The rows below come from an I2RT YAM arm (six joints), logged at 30 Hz.
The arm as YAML. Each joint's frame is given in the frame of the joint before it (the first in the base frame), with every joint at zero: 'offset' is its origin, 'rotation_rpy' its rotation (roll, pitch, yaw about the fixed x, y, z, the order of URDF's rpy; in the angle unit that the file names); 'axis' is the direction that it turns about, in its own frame. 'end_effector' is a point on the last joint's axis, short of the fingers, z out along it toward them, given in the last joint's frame.
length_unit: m
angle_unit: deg
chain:
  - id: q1
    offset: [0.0, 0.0, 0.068]
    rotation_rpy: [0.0, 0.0, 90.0]
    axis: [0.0, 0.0, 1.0]
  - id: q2
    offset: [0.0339, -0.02, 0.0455]
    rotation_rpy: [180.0, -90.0, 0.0]
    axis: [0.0, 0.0, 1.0]
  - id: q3
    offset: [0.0, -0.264, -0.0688]
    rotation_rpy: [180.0, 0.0, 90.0]
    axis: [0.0, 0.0, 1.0]
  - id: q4
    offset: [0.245, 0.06, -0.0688]
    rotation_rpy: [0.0, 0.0, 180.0]
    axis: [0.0, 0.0, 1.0]
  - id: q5
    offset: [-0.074, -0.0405, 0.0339]
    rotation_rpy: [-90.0, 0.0, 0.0]
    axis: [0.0, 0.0, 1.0]
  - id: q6
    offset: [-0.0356, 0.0, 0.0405]
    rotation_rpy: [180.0, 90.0, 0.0]
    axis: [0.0, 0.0, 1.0]
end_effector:
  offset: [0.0, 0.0, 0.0]
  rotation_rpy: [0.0, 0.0, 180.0]
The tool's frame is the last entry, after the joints.
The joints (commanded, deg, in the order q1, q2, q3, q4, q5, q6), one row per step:
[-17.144 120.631 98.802 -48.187 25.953 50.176]
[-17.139 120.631 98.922 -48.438 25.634 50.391]
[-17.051 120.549 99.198 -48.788 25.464 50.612]
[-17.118 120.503 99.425 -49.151 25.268 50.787]
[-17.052 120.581 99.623 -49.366 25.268 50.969]
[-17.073 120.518 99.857 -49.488 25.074 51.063]
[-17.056 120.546 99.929 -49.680 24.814 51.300]
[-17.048 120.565 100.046 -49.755 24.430 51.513]
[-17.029 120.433 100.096 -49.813 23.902 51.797]
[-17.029 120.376 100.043 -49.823 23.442 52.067]
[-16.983 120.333 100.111 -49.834 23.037 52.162]
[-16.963 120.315 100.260 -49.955 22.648 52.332]
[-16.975 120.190 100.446 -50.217 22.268 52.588]
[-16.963 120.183 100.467 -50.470 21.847 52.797]
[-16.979 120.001 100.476 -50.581 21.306 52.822]
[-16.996 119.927 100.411 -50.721 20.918 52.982]
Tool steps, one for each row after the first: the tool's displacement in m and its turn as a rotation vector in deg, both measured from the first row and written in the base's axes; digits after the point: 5 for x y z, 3 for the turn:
[-0.00005 0.00024 0.00036 0.361 -0.072 -0.068]
[0.00012 0.00100 0.00208 0.548 -0.238 -0.110]
[-0.00018 0.00067 0.00327 0.780 -0.294 -0.259]
[0.00019 0.00108 0.00355 0.838 -0.294 -0.348]
[0.00039 0.00097 0.00506 0.977 -0.561 -0.382]
[0.00038 0.00126 0.00503 1.294 -0.608 -0.481]
[0.00065 0.00147 0.00533 1.670 -0.839 -0.525]
[0.00063 0.00194 0.00639 2.160 -1.239 -0.569]
[0.00052 0.00225 0.00643 2.625 -1.487 -0.645]
[0.00079 0.00278 0.00698 2.980 -1.734 -0.542]
[0.00102 0.00310 0.00770 3.349 -1.962 -0.536]
[0.00083 0.00329 0.00929 3.725 -2.231 -0.639]
[0.00057 0.00372 0.00920 4.209 -2.224 -0.675]
[0.00019 0.00403 0.01039 4.681 -2.452 -0.530]
[-0.00026 0.00427 0.01043 5.100 -2.503 -0.563]

